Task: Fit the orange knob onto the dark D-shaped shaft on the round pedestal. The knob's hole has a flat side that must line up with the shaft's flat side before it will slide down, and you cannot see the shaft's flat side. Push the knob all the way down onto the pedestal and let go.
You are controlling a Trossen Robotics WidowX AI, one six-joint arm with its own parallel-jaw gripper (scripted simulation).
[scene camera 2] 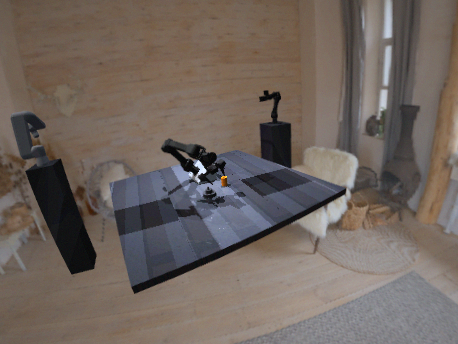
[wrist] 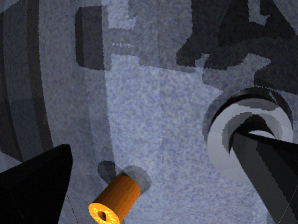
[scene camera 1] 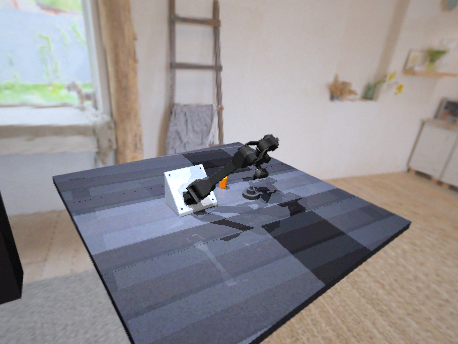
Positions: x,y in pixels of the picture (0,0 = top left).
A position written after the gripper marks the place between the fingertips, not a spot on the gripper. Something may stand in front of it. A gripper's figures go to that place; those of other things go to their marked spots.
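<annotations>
A round pedestal (wrist: 252,113) stands 17 cm from the lens, while the gripper (wrist: 156,148) is 10 cm from the lens.
</annotations>
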